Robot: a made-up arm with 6 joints. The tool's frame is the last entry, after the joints. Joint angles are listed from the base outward.
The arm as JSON. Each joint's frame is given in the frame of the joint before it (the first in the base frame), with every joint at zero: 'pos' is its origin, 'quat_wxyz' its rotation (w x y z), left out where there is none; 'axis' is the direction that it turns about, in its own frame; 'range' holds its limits. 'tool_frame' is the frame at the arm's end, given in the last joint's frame.
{
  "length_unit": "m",
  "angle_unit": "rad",
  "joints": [
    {
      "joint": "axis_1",
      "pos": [
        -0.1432,
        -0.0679,
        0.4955
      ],
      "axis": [
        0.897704,
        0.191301,
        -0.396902
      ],
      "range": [
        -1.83,
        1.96
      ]
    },
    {
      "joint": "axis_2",
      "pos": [
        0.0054,
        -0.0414,
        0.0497
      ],
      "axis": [
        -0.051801,
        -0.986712,
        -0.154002
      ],
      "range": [
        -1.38,
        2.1
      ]
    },
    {
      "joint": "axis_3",
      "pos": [
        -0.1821,
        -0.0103,
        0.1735
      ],
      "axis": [
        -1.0,
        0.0,
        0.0
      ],
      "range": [
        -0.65,
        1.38
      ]
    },
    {
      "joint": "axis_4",
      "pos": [
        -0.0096,
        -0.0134,
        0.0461
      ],
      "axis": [
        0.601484,
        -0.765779,
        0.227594
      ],
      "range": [
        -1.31,
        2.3
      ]
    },
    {
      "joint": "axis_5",
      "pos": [
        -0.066,
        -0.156,
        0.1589
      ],
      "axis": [
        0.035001,
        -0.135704,
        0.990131
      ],
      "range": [
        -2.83,
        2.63
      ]
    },
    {
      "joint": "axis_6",
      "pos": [
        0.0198,
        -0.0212,
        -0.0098
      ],
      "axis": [
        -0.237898,
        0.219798,
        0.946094
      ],
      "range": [
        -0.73,
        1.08
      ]
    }
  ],
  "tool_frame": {
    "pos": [
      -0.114,
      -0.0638,
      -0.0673
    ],
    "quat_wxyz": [
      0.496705,
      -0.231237,
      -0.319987,
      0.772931
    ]
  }
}
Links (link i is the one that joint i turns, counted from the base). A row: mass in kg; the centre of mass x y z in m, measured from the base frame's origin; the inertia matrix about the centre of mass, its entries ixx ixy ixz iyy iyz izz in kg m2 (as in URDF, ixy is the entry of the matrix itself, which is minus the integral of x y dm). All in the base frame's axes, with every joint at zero. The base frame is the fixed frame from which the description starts. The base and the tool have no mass.
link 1: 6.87; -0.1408 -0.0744 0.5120; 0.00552 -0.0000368 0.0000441 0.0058 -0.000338 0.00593
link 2: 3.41; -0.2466 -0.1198 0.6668; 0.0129 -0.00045 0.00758 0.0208 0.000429 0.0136
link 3: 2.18; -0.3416 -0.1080 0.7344; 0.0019 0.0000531 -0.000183 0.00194 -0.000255 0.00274
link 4: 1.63; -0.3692 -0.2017 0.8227; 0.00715 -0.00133 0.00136 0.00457 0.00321 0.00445
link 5: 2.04; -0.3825 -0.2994 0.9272; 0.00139 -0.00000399 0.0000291 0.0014 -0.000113 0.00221
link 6: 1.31; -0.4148 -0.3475 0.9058; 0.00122 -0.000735 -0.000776 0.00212 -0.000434 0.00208
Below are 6 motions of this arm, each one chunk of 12 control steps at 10 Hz.
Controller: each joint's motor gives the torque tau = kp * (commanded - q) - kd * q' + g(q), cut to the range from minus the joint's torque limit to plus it. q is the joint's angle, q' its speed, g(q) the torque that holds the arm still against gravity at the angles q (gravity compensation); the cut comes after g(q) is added. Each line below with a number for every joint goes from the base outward.
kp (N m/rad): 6.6 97 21 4.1 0.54 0.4
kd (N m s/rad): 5.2 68 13 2.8 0.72 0.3
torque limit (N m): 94 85 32 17 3.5 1
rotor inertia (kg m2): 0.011 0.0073 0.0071 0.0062 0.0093 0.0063
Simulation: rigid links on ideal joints. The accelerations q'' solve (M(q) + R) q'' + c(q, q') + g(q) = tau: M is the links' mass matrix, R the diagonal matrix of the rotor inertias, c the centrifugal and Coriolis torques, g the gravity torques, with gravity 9.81 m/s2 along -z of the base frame. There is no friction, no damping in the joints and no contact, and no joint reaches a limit. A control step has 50 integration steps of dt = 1/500 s. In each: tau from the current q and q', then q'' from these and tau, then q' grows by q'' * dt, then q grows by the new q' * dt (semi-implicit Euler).
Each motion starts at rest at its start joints. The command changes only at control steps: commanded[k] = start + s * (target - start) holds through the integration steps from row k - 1 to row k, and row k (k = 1, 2, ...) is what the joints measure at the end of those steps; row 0 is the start. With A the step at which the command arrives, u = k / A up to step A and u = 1 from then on. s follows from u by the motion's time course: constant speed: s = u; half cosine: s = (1 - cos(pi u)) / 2; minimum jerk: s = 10 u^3 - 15 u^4 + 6 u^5; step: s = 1 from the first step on.
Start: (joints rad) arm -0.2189 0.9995 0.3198 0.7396 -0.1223 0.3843
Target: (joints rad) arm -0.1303 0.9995 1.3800 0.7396 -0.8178 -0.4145
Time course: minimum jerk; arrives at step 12
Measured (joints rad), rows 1 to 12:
1: -0.2190 0.9995 0.3205 0.7400 -0.1226 0.3838
2: -0.2194 0.9996 0.3255 0.7422 -0.1248 0.3804
3: -0.2203 0.9997 0.3397 0.7473 -0.1308 0.3708
4: -0.2214 0.9999 0.3678 0.7549 -0.1423 0.3519
5: -0.2222 1.0001 0.4127 0.7639 -0.1601 0.3221
6: -0.2221 1.0003 0.4750 0.7724 -0.1842 0.2816
7: -0.2205 1.0002 0.5526 0.7787 -0.2139 0.2321
8: -0.2169 1.0001 0.6408 0.7814 -0.2475 0.1765
9: -0.2109 0.9998 0.7337 0.7796 -0.2832 0.1181
10: -0.2026 0.9995 0.8246 0.7734 -0.3193 0.0601
11: -0.1925 0.9993 0.9078 0.7637 -0.3541 0.0051
12: -0.1819 0.9991 0.9801 0.7522 -0.3868 -0.0452

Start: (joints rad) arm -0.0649 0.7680 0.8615 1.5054 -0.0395 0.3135
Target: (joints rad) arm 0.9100 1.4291 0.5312 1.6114 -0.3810 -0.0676
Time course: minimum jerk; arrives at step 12
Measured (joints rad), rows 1 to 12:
1: -0.0645 0.7684 0.8613 1.5055 -0.0393 0.3138
2: -0.0619 0.7711 0.8601 1.5064 -0.0383 0.3155
3: -0.0534 0.7791 0.8563 1.5087 -0.0366 0.3183
4: -0.0353 0.7950 0.8483 1.5128 -0.0354 0.3202
5: -0.0047 0.8205 0.8349 1.5189 -0.0365 0.3186
6: 0.0393 0.8562 0.8156 1.5269 -0.0418 0.3108
7: 0.0959 0.9009 0.7911 1.5362 -0.0526 0.2950
8: 0.1623 0.9520 0.7625 1.5459 -0.0691 0.2709
9: 0.2344 1.0062 0.7322 1.5550 -0.0905 0.2395
10: 0.3081 1.0597 0.7025 1.5624 -0.1150 0.2032
11: 0.3791 1.1091 0.6754 1.5677 -0.1404 0.1651
12: 0.4445 1.1526 0.6521 1.5711 -0.1648 0.1285

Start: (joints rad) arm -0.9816 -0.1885 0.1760 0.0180 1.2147 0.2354
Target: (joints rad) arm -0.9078 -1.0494 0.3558 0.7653 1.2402 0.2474
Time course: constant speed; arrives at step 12
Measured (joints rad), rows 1 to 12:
1: -0.9834 -0.1969 0.1783 0.0303 1.2148 0.2305
2: -0.9847 -0.2138 0.1827 0.0489 1.2151 0.2261
3: -0.9852 -0.2381 0.1886 0.0727 1.2156 0.2232
4: -0.9849 -0.2689 0.1960 0.1010 1.2163 0.2216
5: -0.9840 -0.3053 0.2046 0.1334 1.2171 0.2210
6: -0.9825 -0.3465 0.2141 0.1693 1.2180 0.2212
7: -0.9804 -0.3918 0.2245 0.2083 1.2190 0.2220
8: -0.9780 -0.4407 0.2357 0.2500 1.2201 0.2234
9: -0.9752 -0.4928 0.2474 0.2941 1.2213 0.2252
10: -0.9720 -0.5475 0.2597 0.3402 1.2226 0.2273
11: -0.9685 -0.6046 0.2724 0.3882 1.2240 0.2297
12: -0.9648 -0.6636 0.2855 0.4377 1.2255 0.2324

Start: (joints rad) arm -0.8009 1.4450 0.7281 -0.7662 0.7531 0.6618
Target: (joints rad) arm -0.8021 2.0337 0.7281 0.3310 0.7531 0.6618
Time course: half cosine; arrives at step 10
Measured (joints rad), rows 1 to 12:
1: -0.7998 1.4466 0.7280 -0.7642 0.7537 0.6634
2: -0.7960 1.4531 0.7280 -0.7554 0.7556 0.6683
3: -0.7895 1.4670 0.7282 -0.7348 0.7587 0.6760
4: -0.7812 1.4896 0.7286 -0.6986 0.7624 0.6852
5: -0.7723 1.5212 0.7291 -0.6449 0.7658 0.6938
6: -0.7641 1.5607 0.7298 -0.5744 0.7679 0.7000
7: -0.7578 1.6063 0.7304 -0.4903 0.7680 0.7023
8: -0.7544 1.6550 0.7310 -0.3976 0.7660 0.7002
9: -0.7546 1.7034 0.7314 -0.3031 0.7621 0.6936
10: -0.7589 1.7481 0.7316 -0.2139 0.7570 0.6834
11: -0.7664 1.7872 0.7312 -0.1343 0.7515 0.6718
12: -0.7754 1.8210 0.7303 -0.0649 0.7465 0.6615

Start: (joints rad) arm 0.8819 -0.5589 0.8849 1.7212 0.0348 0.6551
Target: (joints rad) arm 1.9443 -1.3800 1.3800 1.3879 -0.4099 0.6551
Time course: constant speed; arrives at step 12
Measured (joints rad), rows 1 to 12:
1: 0.8860 -0.5672 0.8907 1.7157 0.0326 0.6519
2: 0.8966 -0.5835 0.9024 1.7055 0.0294 0.6508
3: 0.9143 -0.6068 0.9190 1.6914 0.0248 0.6515
4: 0.9391 -0.6362 0.9396 1.6743 0.0184 0.6533
5: 0.9706 -0.6709 0.9635 1.6548 0.0101 0.6556
6: 1.0083 -0.7101 0.9902 1.6332 -0.0002 0.6581
7: 1.0518 -0.7532 1.0192 1.6100 -0.0125 0.6606
8: 1.1004 -0.7997 1.0501 1.5854 -0.0269 0.6630
9: 1.1538 -0.8491 1.0826 1.5597 -0.0432 0.6651
10: 1.2116 -0.9012 1.1165 1.5332 -0.0614 0.6670
11: 1.2734 -0.9554 1.1514 1.5062 -0.0815 0.6684
12: 1.3392 -1.0115 1.1873 1.4787 -0.1035 0.6694

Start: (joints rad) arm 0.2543 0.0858 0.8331 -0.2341 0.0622 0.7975
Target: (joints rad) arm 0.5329 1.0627 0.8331 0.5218 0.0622 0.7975
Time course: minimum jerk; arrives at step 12
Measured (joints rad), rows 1 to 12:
1: 0.2546 0.0864 0.8331 -0.2341 0.0625 0.7981
2: 0.2564 0.0903 0.8333 -0.2338 0.0647 0.8017
3: 0.2610 0.1019 0.8338 -0.2306 0.0696 0.8101
4: 0.2692 0.1251 0.8345 -0.2208 0.0771 0.8228
5: 0.2817 0.1625 0.8352 -0.2004 0.0858 0.8377
6: 0.2986 0.2148 0.8357 -0.1667 0.0937 0.8516
7: 0.3192 0.2803 0.8356 -0.1188 0.0988 0.8614
8: 0.3421 0.3554 0.8347 -0.0582 0.0994 0.8645
9: 0.3649 0.4352 0.8331 0.0111 0.0949 0.8597
10: 0.3850 0.5142 0.8312 0.0832 0.0857 0.8473
11: 0.4012 0.5876 0.8295 0.1517 0.0735 0.8294
12: 0.4141 0.6524 0.8280 0.2122 0.0607 0.8097

